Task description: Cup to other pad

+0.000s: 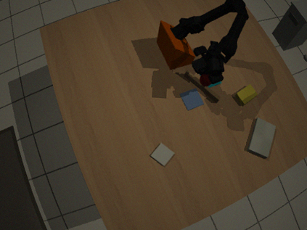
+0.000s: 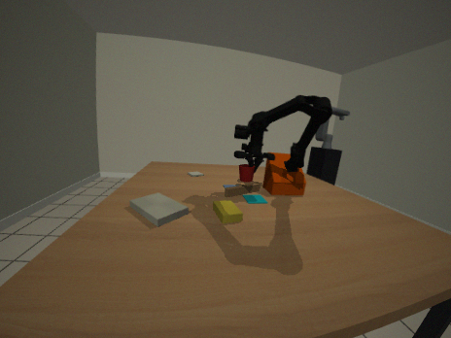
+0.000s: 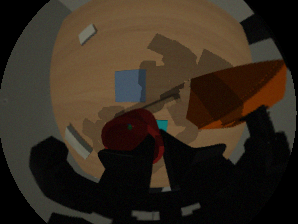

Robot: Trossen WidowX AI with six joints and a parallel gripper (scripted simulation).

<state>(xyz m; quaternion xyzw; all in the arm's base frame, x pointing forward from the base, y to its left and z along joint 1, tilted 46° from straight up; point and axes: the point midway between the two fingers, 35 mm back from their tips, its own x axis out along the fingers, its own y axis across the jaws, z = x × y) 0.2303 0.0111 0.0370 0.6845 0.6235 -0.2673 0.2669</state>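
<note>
Now: the cyan pad 11 cm below my gripper tip and 7 cm to the left of it. From my gripper tip the other things lie so: blue pad (11 cm below, 8 cm to the right, 6 cm ahead); then low brown bar (9 cm below, 3 cm ahead, 1 cm to the right); then red cup (3 cm ahead).
</note>
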